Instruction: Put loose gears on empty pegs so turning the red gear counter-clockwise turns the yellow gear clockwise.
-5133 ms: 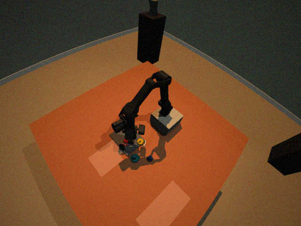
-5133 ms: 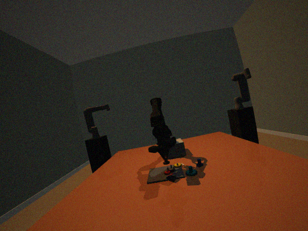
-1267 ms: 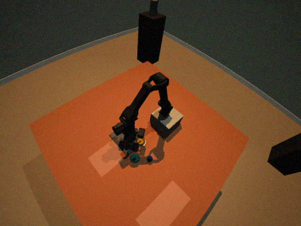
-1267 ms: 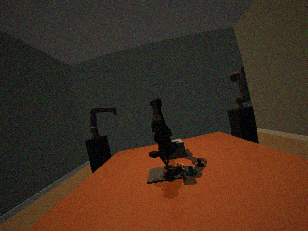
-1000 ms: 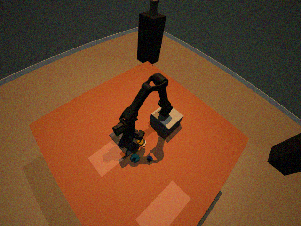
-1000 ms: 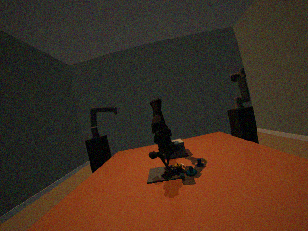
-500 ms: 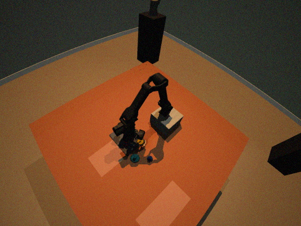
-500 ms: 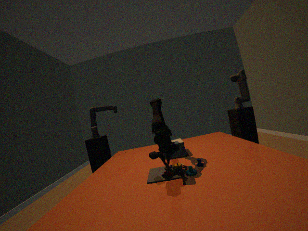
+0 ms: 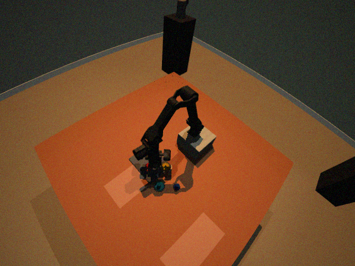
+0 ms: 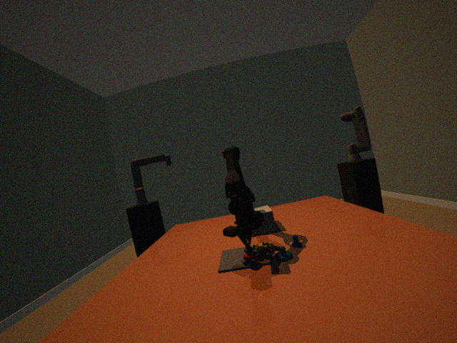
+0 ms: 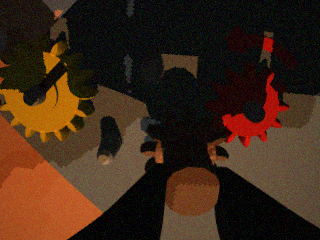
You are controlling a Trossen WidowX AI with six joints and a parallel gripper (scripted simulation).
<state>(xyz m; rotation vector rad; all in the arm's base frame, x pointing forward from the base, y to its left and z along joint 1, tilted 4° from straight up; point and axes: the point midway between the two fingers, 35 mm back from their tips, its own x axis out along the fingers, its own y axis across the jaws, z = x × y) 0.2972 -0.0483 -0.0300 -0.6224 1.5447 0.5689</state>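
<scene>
Right now my gripper tip is 1 cm above the orange-brown gear. Round my gripper tip: red gear: 3 cm below, 3 cm ahead, 1 cm to the right; then yellow gear: 7 cm to the left, 3 cm below, 3 cm behind; then grey board: 4 cm below, 2 cm to the right, 1 cm ahead.
</scene>
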